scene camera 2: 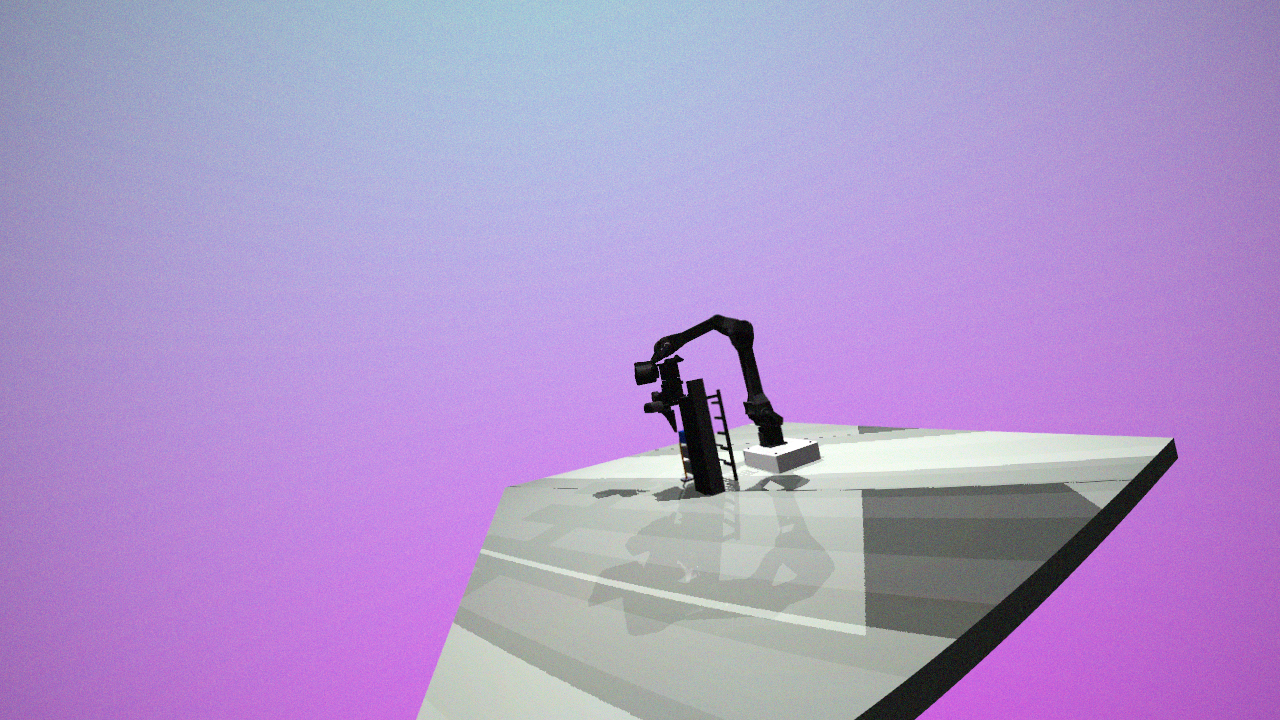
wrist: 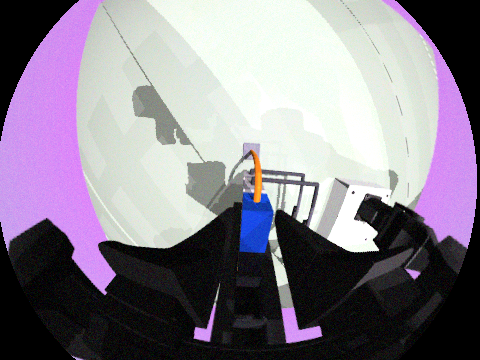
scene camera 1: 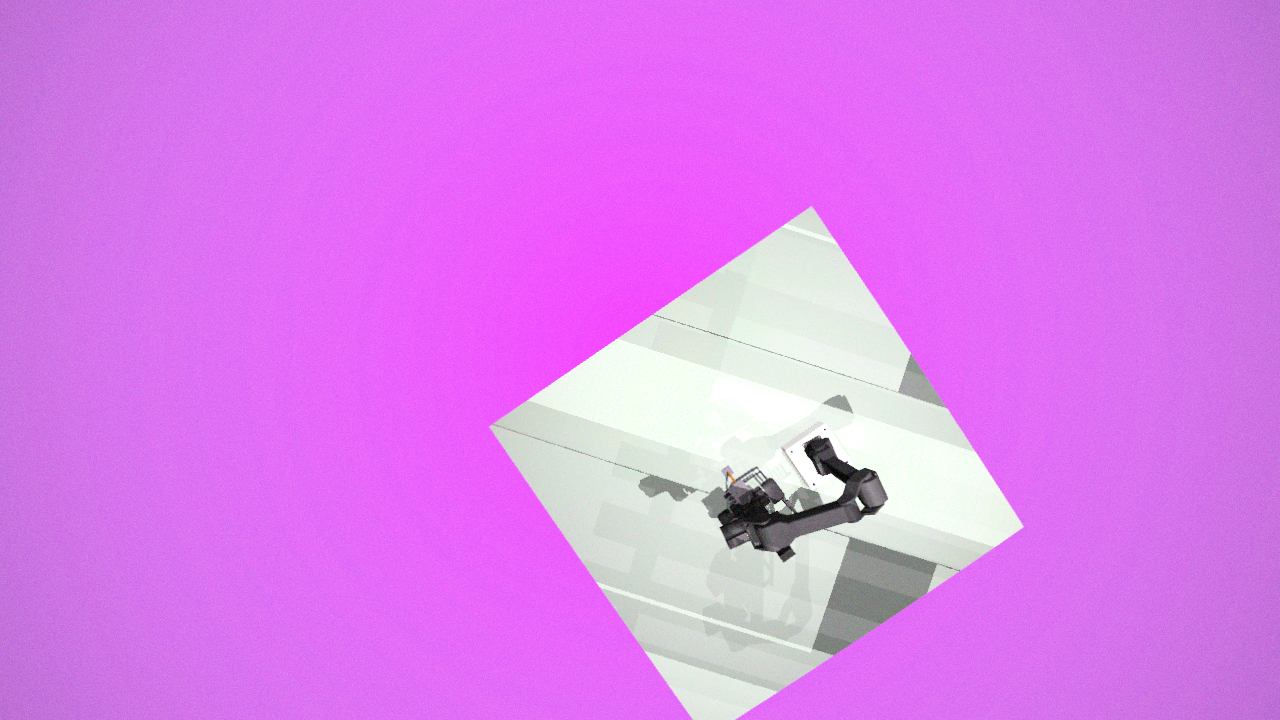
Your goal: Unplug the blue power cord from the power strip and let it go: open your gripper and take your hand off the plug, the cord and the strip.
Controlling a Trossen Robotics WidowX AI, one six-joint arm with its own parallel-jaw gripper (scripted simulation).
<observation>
The pictures show: the gripper and a blue plug.
The gripper is seen too in scene camera 2 and in the wrist view.
</observation>
